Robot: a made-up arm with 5 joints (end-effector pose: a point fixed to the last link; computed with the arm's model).
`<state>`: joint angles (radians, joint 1 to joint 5).
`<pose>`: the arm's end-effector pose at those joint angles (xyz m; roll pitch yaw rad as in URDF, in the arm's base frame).
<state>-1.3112 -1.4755 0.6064 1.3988 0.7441</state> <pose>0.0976 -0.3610 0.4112 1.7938 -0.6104 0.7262</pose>
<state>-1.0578 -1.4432 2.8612 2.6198 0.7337</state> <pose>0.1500 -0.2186 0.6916 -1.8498 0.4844 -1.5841</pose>
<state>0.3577 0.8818 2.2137 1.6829 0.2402</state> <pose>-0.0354 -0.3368 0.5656 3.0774 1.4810 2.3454</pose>
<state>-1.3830 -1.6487 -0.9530 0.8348 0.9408</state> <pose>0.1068 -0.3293 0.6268 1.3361 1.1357 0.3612</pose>
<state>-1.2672 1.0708 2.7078 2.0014 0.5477</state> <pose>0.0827 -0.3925 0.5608 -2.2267 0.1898 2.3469</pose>
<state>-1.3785 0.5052 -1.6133 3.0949 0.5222</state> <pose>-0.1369 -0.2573 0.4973 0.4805 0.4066 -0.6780</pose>
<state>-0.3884 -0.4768 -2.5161 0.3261 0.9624</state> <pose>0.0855 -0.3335 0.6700 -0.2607 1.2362 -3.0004</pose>
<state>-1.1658 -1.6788 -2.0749 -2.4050 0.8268</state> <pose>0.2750 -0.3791 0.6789 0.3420 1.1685 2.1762</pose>
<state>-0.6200 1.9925 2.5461 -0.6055 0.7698</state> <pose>0.0845 -0.1235 0.3508 -2.8792 -1.0981 -2.2370</pose>
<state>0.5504 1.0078 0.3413 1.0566 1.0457</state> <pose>0.0379 -0.1529 0.4406 -2.0827 -0.0478 -1.7048</pose>
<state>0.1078 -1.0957 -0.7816 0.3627 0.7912</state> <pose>-0.1612 -0.3248 0.5392 1.9077 -0.1738 0.0358</pose>
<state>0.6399 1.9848 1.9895 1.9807 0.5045</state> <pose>0.0431 -0.3550 0.4315 1.6763 0.3674 2.0207</pose>
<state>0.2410 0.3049 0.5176 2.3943 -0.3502</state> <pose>0.0675 -0.3535 0.6131 -2.8146 1.0793 -2.3799</pose>
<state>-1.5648 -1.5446 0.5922 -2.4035 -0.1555</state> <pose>0.3831 -0.2324 0.4534 -2.2771 -0.4095 -2.5948</pose>
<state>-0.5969 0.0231 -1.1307 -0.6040 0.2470</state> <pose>0.0322 -0.4935 0.6195 -1.6474 0.6205 1.4579</pose>
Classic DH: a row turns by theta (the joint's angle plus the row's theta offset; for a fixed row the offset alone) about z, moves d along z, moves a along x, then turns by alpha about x. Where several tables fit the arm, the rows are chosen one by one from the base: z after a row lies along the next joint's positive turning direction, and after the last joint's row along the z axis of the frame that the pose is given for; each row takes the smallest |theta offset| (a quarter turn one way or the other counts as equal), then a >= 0, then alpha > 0; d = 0 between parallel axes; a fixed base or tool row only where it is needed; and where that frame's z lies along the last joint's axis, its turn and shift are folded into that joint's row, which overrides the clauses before.
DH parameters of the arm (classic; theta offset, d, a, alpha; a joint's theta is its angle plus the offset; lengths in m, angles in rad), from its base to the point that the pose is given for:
base (fixed): 0 0.4455 0.0342 1.5708
joint 1: 1.5708 0.2729 0.077 1.5708
joint 2: 0.3251 -0.0356 -0.0066 -1.6047
joint 3: -1.5594 0.1203 0.007 1.2459
joint 4: -0.0358 -0.0227 -0.0229 -1.5708
joint 5: 0 -0.0429 -0.1502 1.5708
tool (fixed): 0 -0.0032 0 0

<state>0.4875 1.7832 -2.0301 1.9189 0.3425</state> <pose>-0.1467 -0.2229 0.4864 -3.1015 0.2816 0.4206</pose>
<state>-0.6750 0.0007 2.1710 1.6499 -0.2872</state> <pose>0.0538 -0.2282 0.5924 -1.6646 0.2681 -1.8482</pose>
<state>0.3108 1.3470 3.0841 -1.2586 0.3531</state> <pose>0.1238 -0.2134 0.2760 -1.7546 -1.0286 -3.0037</pose>
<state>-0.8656 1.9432 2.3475 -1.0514 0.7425</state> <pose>0.0061 -0.0831 0.3540 2.8640 -1.0082 -1.2015</pose>
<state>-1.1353 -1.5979 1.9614 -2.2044 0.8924</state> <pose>0.3407 -0.2967 0.6081 -3.0966 0.0416 -2.7878</pose>
